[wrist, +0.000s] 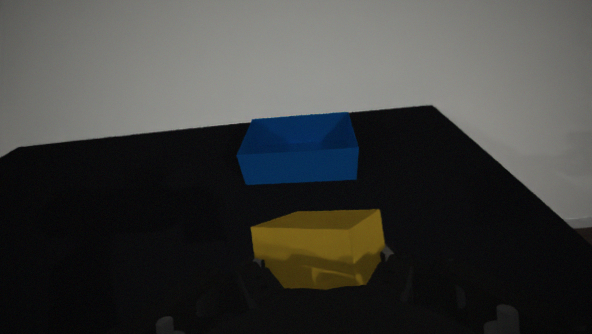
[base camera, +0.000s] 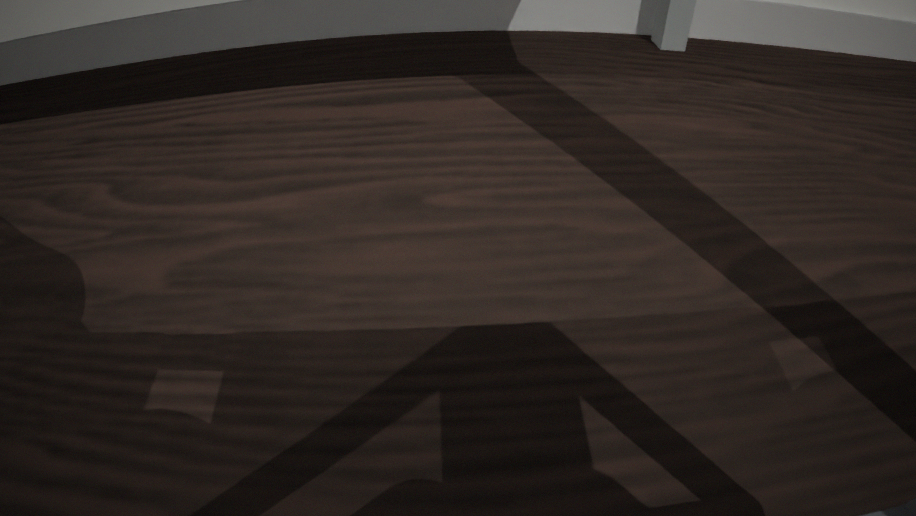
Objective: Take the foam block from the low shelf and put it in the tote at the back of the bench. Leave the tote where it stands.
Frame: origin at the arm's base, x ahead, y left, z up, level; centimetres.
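Seen in the pictures: gripper, between the fingertips: (wrist: 321,254).
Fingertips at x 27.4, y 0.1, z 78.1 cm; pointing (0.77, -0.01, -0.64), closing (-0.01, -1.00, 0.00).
Offsets run from my fingertips to a thing's top centre. Level surfaces: height alone.
The yellow foam block {dy -0.1, dx -3.1, dz +6.5 cm} (wrist: 302,242) sits between the two fingertips at the lower middle of the wrist view. My gripper (wrist: 321,254) is shut on it, one fingertip at each side. The blue tote {dy +3.3, dx +47.6, dz -16.4 cm} (wrist: 301,167) stands upright at the back of the dark bench {dz -26.4 cm} (wrist: 430,200), beyond the block in the wrist view. The block and the tote are apart, and the part of the tote's inside that shows holds no object. The low shelf does not show in either view, and the base camera shows neither the block nor the tote.
A pale wall (wrist: 300,55) rises behind the bench. The bench's right edge slants down to the right in the wrist view. In the base camera view, a wooden floor {dz -117.8 cm} (base camera: 358,211) with dark shadows runs to a pale wall base, where a pale post (base camera: 674,25) stands.
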